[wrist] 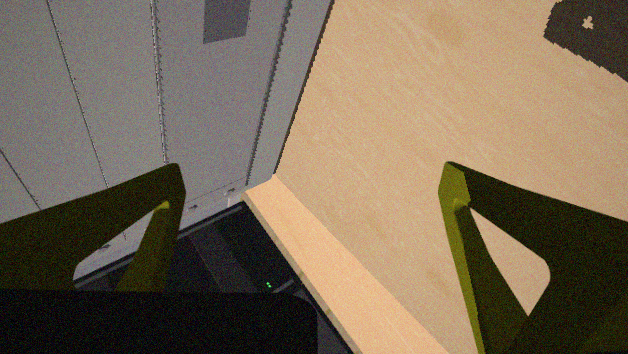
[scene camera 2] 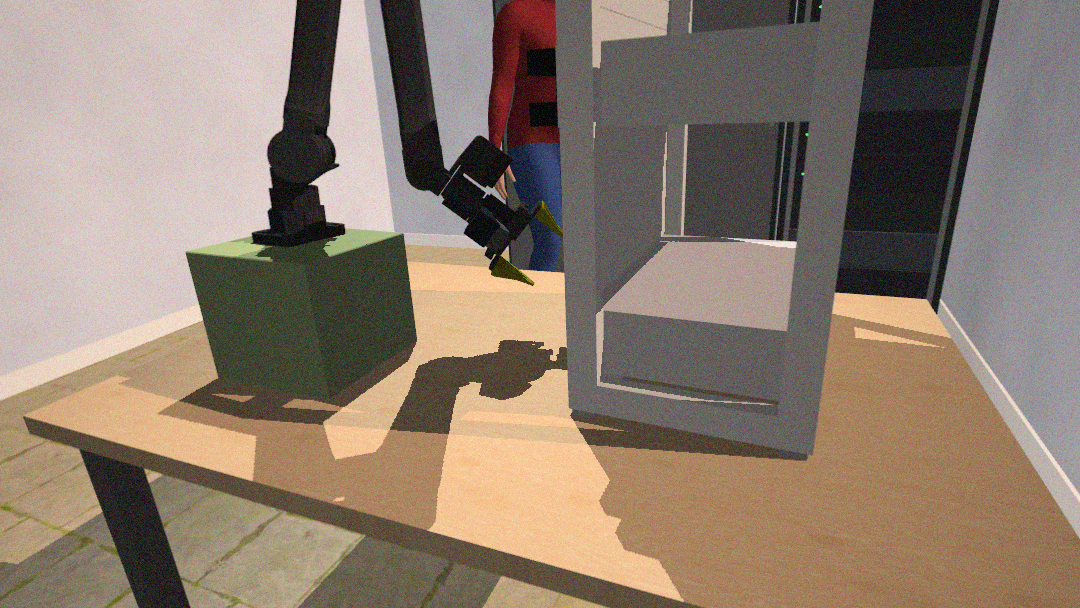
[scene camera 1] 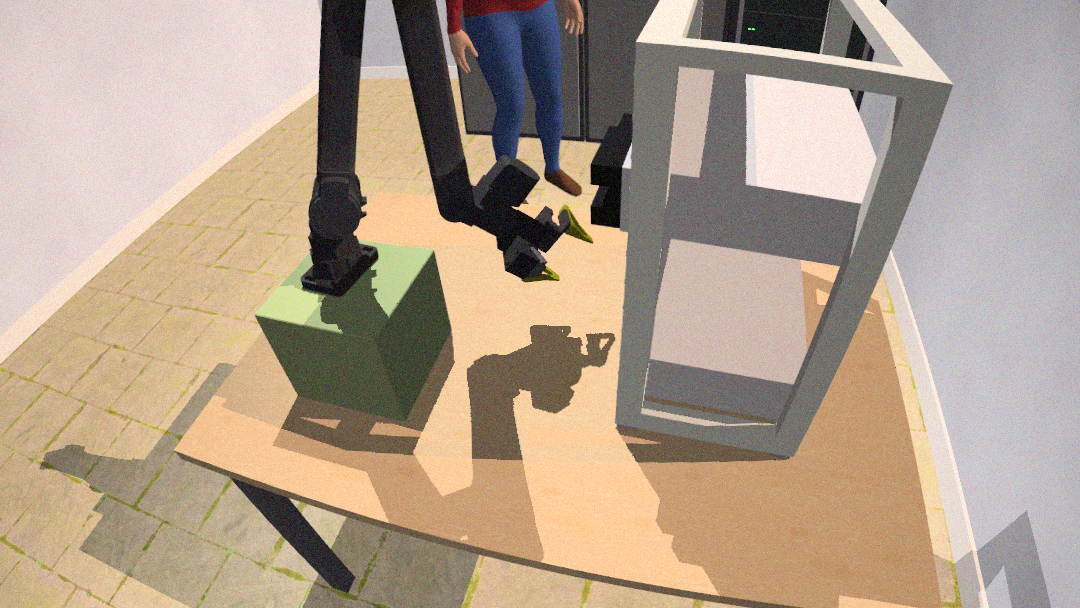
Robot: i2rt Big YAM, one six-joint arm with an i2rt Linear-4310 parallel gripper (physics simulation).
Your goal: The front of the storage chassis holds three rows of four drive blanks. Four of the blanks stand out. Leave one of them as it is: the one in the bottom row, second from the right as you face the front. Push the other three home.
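Frame: origin at the arm's base, x ahead, y left, z up, level; centimetres.
Where they show: gripper, fingertip midpoint: (wrist: 311, 177) (scene camera 2: 551, 262) (scene camera 1: 575, 260); arm's base, link origin: (scene camera 2: 300, 237) (scene camera 1: 341, 270).
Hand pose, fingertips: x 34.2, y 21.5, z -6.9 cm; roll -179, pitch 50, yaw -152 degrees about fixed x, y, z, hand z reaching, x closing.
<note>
Each offset is from my fingertips to the top centre of the thing. "pt": to the spot under its first point. Level surfaces: height alone.
The grey storage chassis unit shows as an open frame (scene camera 1: 636, 302) (scene camera 2: 580, 302) holding pale boxes, seen from its side in both scene views. Black blocks {dx +14.2, dy -14.9, dz +31.5 cm} (scene camera 1: 609, 167) (scene camera 2: 541, 61), which look like drive blanks, jut from its front on the left. Their rows and columns cannot be told, and the front face is mostly hidden. In the wrist view, grey panels (wrist: 115, 100) with thin seams and a dark rectangle {pt dx +12.4, dy +3.2, dz -3.8 cm} (wrist: 226, 20) fill the left. My gripper (scene camera 1: 574, 260) (scene camera 2: 547, 259) (wrist: 311, 177) is open and empty, tilted down toward the chassis, in front of it and lower than the black blocks.
The arm's base stands on a green block (scene camera 1: 355, 362) (scene camera 2: 264, 317) at the left of the wooden table {dz -13.1 cm} (scene camera 1: 589, 490) (scene camera 2: 521, 483) (wrist: 380, 125). A person (scene camera 1: 521, 67) (scene camera 2: 525, 113) in red stands behind the table. Dark cabinets stand at the back.
</note>
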